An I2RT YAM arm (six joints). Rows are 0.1 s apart.
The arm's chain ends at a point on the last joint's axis. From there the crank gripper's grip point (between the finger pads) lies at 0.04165 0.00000 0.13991 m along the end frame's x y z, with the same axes.
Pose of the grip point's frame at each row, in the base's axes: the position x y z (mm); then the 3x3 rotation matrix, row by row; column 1 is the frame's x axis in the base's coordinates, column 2 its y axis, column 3 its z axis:
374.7, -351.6, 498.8; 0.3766, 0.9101, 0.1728; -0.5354, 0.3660, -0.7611; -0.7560, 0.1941, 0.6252
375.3, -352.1, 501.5; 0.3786, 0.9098, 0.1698; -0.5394, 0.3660, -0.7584; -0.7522, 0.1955, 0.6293
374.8, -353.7, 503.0; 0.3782, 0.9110, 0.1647; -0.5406, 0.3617, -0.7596; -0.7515, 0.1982, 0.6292
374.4, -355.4, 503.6; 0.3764, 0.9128, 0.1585; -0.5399, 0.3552, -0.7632; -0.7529, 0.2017, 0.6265
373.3, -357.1, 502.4; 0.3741, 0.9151, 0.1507; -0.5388, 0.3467, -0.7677; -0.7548, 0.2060, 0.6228
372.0, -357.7, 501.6; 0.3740, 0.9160, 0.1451; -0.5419, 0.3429, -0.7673; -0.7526, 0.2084, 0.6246
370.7, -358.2, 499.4; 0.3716, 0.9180, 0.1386; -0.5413, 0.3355, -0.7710; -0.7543, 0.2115, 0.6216
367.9, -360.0, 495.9; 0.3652, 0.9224, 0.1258; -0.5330, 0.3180, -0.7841; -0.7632, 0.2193, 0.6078
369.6, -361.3, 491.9; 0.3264, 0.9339, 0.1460; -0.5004, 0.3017, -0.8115; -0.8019, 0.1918, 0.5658
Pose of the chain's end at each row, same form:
334.8, -222.8, 442.8; 0.3766, 0.9101, 0.1728; -0.5354, 0.3660, -0.7611; -0.7560, 0.1941, 0.6252
335.8, -223.5, 444.8; 0.3786, 0.9098, 0.1698; -0.5394, 0.3660, -0.7584; -0.7522, 0.1955, 0.6293
336.0, -224.9, 446.3; 0.3782, 0.9110, 0.1647; -0.5406, 0.3617, -0.7596; -0.7515, 0.1982, 0.6292
336.5, -226.1, 447.3; 0.3764, 0.9128, 0.1585; -0.5399, 0.3552, -0.7632; -0.7529, 0.2017, 0.6265
336.6, -227.3, 446.7; 0.3741, 0.9151, 0.1507; -0.5388, 0.3467, -0.7677; -0.7548, 0.2060, 0.6228
336.1, -227.8, 445.6; 0.3740, 0.9160, 0.1451; -0.5419, 0.3429, -0.7673; -0.7526, 0.2084, 0.6246
335.8, -227.8, 443.8; 0.3716, 0.9180, 0.1386; -0.5413, 0.3355, -0.7710; -0.7543, 0.2115, 0.6216
335.1, -228.1, 442.6; 0.3652, 0.9224, 0.1258; -0.5330, 0.3180, -0.7841; -0.7632, 0.2193, 0.6078
335.6, -226.9, 446.1; 0.3264, 0.9339, 0.1460; -0.5004, 0.3017, -0.8115; -0.8019, 0.1918, 0.5658

